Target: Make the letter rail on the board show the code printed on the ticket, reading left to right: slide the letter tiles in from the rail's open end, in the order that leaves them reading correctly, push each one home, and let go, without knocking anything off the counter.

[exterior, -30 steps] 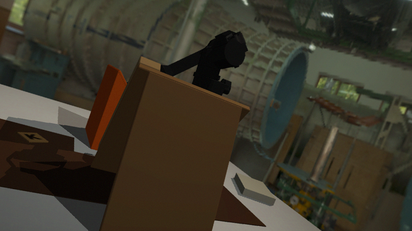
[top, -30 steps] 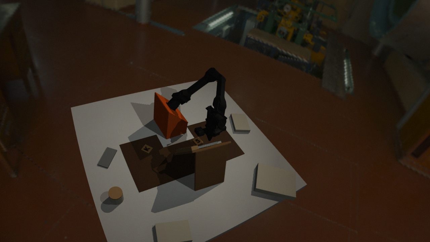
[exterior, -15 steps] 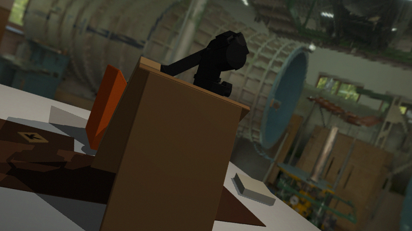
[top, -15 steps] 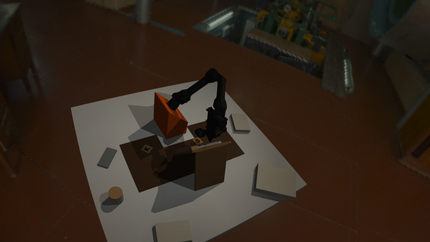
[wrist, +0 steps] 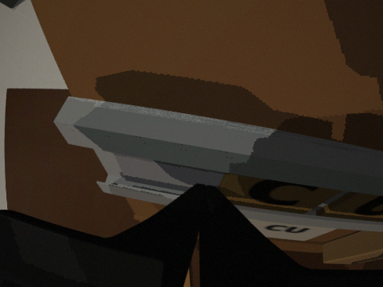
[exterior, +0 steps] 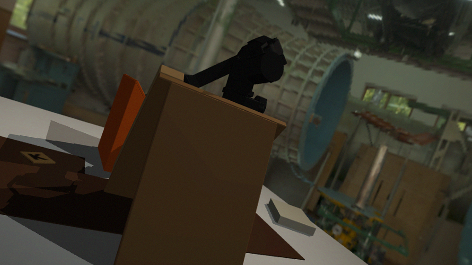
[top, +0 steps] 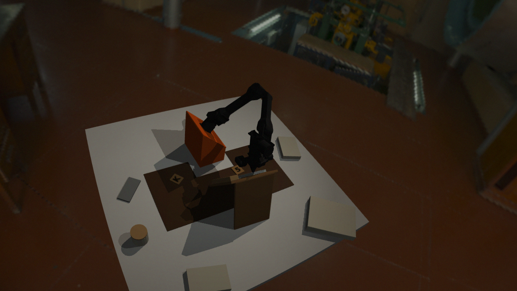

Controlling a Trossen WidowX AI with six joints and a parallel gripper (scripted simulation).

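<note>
Now: gripper tip 4 cm to the left of the c tile and 1 cm above it. From my gripper tip the other things lie so: white ticket: 8 cm below, 7 cm to the right, 6 cm behind; then k tile: 29 cm to the right, 27 cm behind, 17 cm below; then dark brown mat: 18 cm behind, 17 cm below, 7 cm to the right.
</note>
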